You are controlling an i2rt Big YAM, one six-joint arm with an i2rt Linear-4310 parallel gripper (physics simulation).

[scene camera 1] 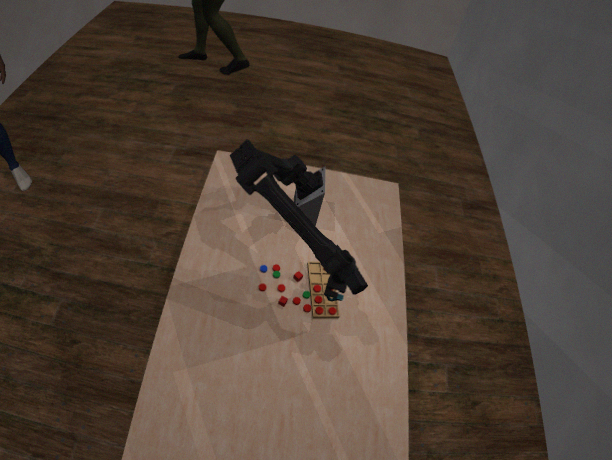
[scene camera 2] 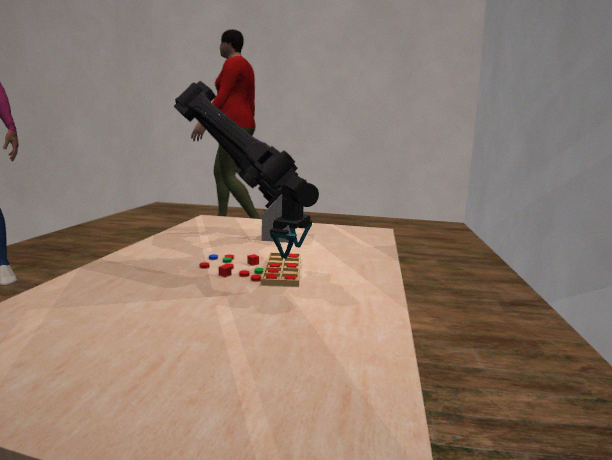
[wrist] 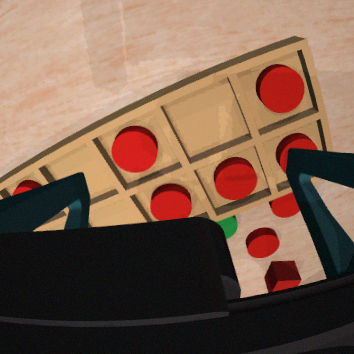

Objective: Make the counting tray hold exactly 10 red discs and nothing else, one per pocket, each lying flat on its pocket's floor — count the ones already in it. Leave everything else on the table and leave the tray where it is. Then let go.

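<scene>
The counting tray is a tan grid in two rows. In the wrist view, red discs lie in several pockets, including a far-row disc, a corner disc and a near-row disc. The far row has two bare pockets and the near row one; the near row's left end is hidden. Loose red discs lie beside the tray; one touches or nearly touches its side. My gripper is open and empty, low over the tray, its fingers apart.
A green disc lies close against the tray's side. Another green disc and a blue disc lie farther left. Two red cubes stand among the loose discs.
</scene>
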